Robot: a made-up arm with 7 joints. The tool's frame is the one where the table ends. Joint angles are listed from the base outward.
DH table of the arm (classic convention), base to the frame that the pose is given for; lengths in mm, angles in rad. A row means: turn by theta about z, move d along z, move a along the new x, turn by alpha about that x. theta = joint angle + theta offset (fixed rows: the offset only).
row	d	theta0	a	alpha
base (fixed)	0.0	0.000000	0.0	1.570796
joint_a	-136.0	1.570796	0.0	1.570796
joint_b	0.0	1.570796	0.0	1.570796
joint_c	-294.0	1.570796	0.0	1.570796
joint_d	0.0	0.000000	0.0	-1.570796
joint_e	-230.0	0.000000	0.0	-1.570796
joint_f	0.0	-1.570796	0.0	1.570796
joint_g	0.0	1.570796	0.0	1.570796
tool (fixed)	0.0	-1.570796	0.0	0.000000
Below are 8 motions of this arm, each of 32 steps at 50 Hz.
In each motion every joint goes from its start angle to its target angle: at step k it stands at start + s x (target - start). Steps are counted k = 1, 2, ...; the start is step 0. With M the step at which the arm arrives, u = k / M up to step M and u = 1 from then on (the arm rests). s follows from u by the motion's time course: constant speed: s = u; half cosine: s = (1 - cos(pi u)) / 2; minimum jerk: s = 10 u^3 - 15 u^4 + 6 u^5.
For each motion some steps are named. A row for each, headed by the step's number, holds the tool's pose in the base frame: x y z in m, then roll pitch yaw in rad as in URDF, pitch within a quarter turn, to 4 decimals.
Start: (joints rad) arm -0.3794 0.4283 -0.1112 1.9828 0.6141 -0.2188 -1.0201
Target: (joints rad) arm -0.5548 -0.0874 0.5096 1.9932 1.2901 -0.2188 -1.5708
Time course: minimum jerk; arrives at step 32
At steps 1, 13, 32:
1: 0.1229 0.1986 -0.2572 -1.1328 -1.2524 1.9256
13: 0.1097 0.2063 -0.2604 -0.6810 -0.9763 1.9273
32: 0.0462 0.2205 -0.2732 0.0046 -0.4859 2.2655

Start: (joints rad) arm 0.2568 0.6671 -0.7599 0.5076 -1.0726 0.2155 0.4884
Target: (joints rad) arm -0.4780 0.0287 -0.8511 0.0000 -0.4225 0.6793 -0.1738
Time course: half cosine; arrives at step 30
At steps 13, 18, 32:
13: 0.0318 0.2972 -0.4912 -0.0303 0.5956 -1.5647
18: -0.0870 0.2360 -0.5049 -0.1723 0.6434 -1.5596
32: -0.2409 0.1510 -0.4651 -0.4582 0.7496 -1.7029

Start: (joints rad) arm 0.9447 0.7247 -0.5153 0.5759 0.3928 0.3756 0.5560
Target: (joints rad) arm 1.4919 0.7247 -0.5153 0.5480 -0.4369 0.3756 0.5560
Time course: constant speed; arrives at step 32
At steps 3, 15, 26, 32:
3: 0.3994 0.4130 -0.1294 0.3693 -0.9275 -0.4735
15: 0.4170 0.4146 -0.0470 0.8107 -0.8242 -0.7923
26: 0.4184 0.4160 0.0301 1.1160 -0.6799 -0.9321
32: 0.4132 0.4168 0.0719 1.2534 -0.5975 -0.9573

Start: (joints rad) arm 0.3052 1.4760 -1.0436 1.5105 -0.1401 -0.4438 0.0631
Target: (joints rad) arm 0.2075 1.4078 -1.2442 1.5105 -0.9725 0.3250 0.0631
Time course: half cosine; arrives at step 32
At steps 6, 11, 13, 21, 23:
6: 0.1746 0.4222 -0.1873 0.7488 -0.1666 -1.9756
11: 0.1663 0.4189 -0.1995 0.6583 0.0009 -1.9861
13: 0.1619 0.4172 -0.2054 0.6200 0.0858 -2.0021
21: 0.1418 0.4098 -0.2289 0.4941 0.4339 -2.1346
23: 0.1372 0.4082 -0.2336 0.4723 0.5049 -2.1749

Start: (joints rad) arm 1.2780 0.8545 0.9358 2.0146 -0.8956 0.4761 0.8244
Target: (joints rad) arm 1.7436 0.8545 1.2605 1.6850 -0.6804 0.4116 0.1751
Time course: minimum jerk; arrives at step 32
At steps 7, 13, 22, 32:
7: 0.0325 0.4000 0.1161 -3.0341 -0.7987 -1.7118
13: 0.0171 0.4238 0.1082 -2.6316 -0.8061 -1.9611
22: 0.0003 0.4665 0.0820 -1.9043 -0.6609 -2.4055
32: -0.0005 0.4808 0.0707 -1.6805 -0.5642 -2.5288

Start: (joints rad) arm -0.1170 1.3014 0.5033 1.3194 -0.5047 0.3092 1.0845
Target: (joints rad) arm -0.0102 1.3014 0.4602 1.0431 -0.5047 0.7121 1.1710
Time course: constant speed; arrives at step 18
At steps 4, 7, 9, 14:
4: 0.1921 0.5152 -0.0151 0.7655 -0.0057 -0.7092
7: 0.1896 0.5241 -0.0170 0.7352 -0.0363 -0.6056
9: 0.1878 0.5298 -0.0184 0.7130 -0.0553 -0.5361
14: 0.1825 0.5438 -0.0223 0.6517 -0.0970 -0.3610

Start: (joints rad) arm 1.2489 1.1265 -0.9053 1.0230 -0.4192 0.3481 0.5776
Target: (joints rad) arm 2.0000 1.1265 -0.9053 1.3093 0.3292 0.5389 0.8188
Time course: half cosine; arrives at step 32
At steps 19, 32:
19: 0.2885 0.4025 0.1819 1.4945 -0.5567 -1.4264
32: 0.2245 0.3800 0.2536 1.7235 -0.6717 -1.8448

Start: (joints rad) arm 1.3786 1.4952 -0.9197 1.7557 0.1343 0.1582 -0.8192
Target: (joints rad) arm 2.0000 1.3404 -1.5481 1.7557 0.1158 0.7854 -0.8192
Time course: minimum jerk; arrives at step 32
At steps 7, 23, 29, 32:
7: 0.2237 0.3706 0.0969 2.8262 -0.1386 -1.6960
23: 0.2478 0.3357 0.1148 2.7472 -0.2349 -1.3385
29: 0.2501 0.3298 0.1199 2.7376 -0.2386 -1.2719
32: 0.2502 0.3294 0.1202 2.7372 -0.2387 -1.2682

